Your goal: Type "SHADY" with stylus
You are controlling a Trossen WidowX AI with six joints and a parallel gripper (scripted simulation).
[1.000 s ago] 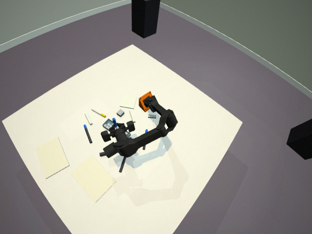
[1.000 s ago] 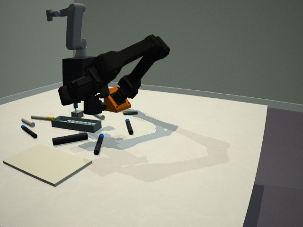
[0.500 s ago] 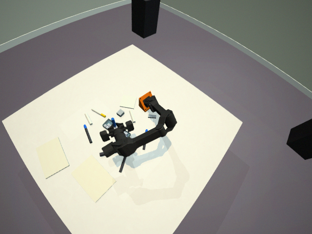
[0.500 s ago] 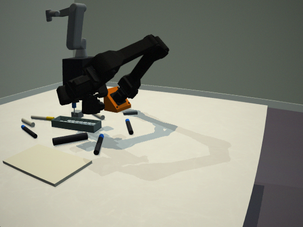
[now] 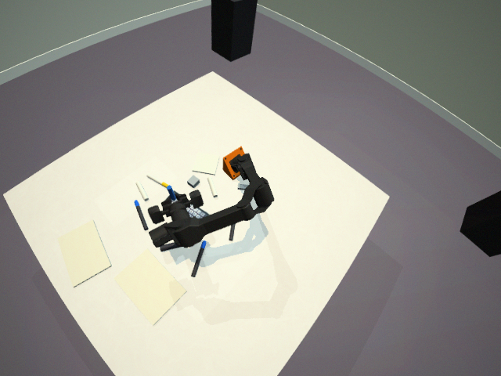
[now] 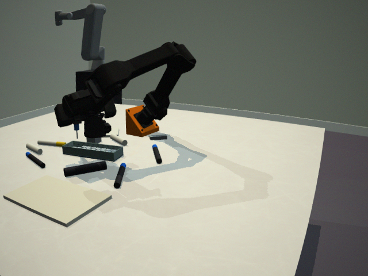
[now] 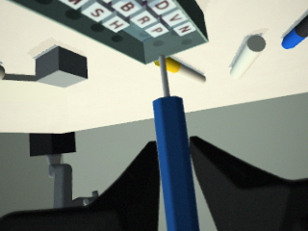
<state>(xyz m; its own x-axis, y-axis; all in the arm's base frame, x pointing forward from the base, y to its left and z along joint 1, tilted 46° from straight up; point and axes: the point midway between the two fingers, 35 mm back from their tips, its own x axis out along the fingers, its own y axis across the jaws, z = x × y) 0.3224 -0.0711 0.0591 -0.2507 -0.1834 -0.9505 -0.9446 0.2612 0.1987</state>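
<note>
The grey cube lies 120 mm behind my gripper tip, 40 mm to the right of it and 90 mm below it. Also, from my gripper tip: blue stylus: 10 mm below; grey stylus tip: 50 mm below; yellow-tipped white pen: 20 mm behind, 140 mm to the right, 100 mm below.
</note>
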